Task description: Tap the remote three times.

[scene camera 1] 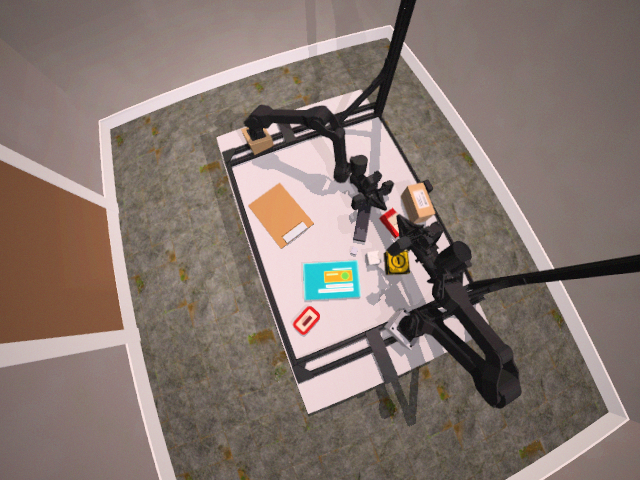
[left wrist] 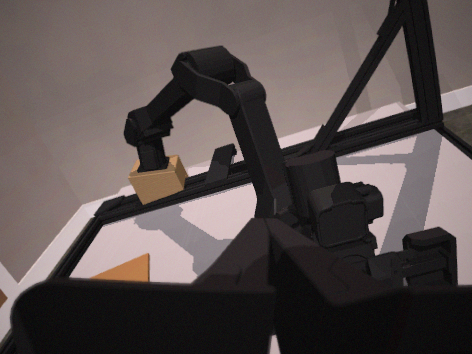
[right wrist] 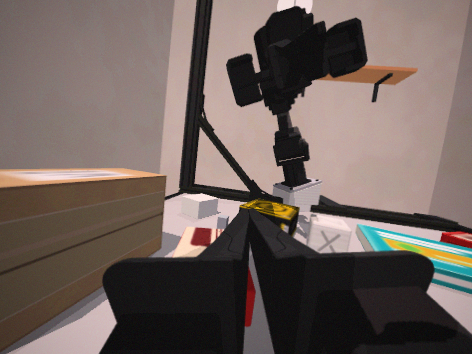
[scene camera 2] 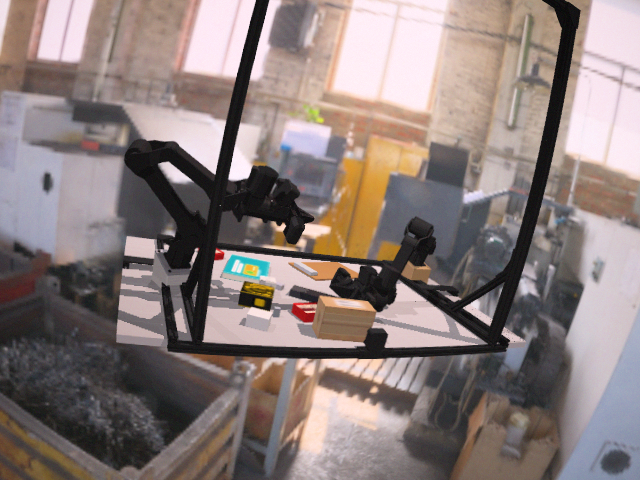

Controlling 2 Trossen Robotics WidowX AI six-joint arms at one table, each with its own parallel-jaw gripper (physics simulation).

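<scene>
The remote [scene camera 1: 361, 227] [scene camera 2: 305, 293] is a long dark bar lying flat near the middle of the table. My right gripper [scene camera 1: 381, 204] [scene camera 2: 352, 290] [right wrist: 247, 215] is shut and empty, low over the table at the remote's upper end in scene camera 1. It covers part of that end; I cannot tell whether it touches. The remote does not show in the right wrist view. My left gripper [scene camera 1: 401, 221] [scene camera 2: 311, 219] [left wrist: 262, 231] is shut and empty, raised high above the table.
A red and cream box [scene camera 1: 388, 221] [scene camera 2: 303, 311] lies beside the remote, near a cardboard box [scene camera 1: 424, 210] [scene camera 2: 343, 319] [right wrist: 100, 225]. A yellow box [scene camera 1: 397, 262] [scene camera 2: 255, 296], a white block [scene camera 1: 373, 257], a teal book [scene camera 1: 314, 279] and an orange folder [scene camera 1: 276, 211] are also on the table.
</scene>
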